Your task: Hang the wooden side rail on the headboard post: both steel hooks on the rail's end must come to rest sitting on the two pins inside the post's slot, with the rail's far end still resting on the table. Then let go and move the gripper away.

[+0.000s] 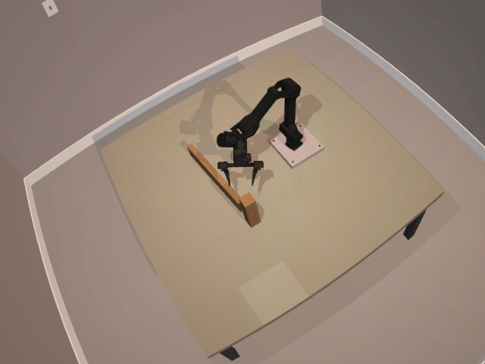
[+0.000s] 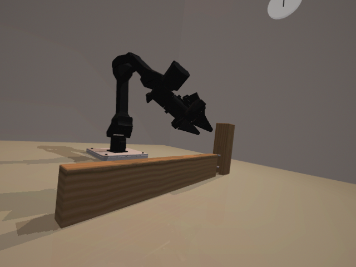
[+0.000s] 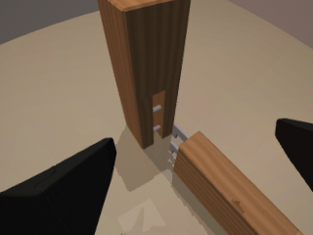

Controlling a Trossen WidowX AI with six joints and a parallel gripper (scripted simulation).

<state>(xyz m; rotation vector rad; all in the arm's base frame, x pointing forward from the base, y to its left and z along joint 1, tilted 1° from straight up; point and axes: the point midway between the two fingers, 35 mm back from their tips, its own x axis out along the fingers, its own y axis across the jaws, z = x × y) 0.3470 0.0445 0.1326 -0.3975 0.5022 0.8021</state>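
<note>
My gripper tip is 90 mm to the right of the headboard post, 60 mm above it and 40 mm short of it.
</note>
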